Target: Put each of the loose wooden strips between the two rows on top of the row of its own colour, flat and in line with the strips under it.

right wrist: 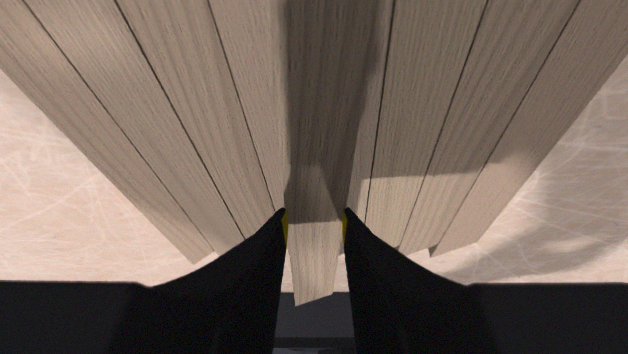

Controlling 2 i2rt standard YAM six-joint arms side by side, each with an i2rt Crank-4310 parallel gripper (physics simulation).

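Frame: origin at the left arm's base, x down, y ahead, z right, level; millimetres.
Seen in the pictures: right gripper, fingertip midpoint: [315, 212]; right arm's base, origin of the base link: [345, 343].
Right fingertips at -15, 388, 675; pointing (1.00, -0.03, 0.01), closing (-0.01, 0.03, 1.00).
Observation:
Offsets run from my right fingertips to a thing's top centre, as dx, dy, dz. Level surfaces: height alone.
My right gripper [315, 212] is shut on a pale grey-brown wooden strip {-10, +2, +0} [314, 260], with one finger against each long side. The strip runs away from me to the top of the right wrist view, and its near end shows between the fingers. It lies over the middle of a row of grey-brown strips {+24, +7, -42} [165, 85], roughly in line with them. The near ends of several row strips show to both sides of the fingers. Whether the held strip touches the row cannot be told. My left gripper and the row of the other colour do not show.
The pale, scratched table top {dx +37} [45, 200] shows on both sides of the row. Shadows fall across the row and the table at the right. A dark grey surface [315, 320] shows between the fingers at the bottom edge.

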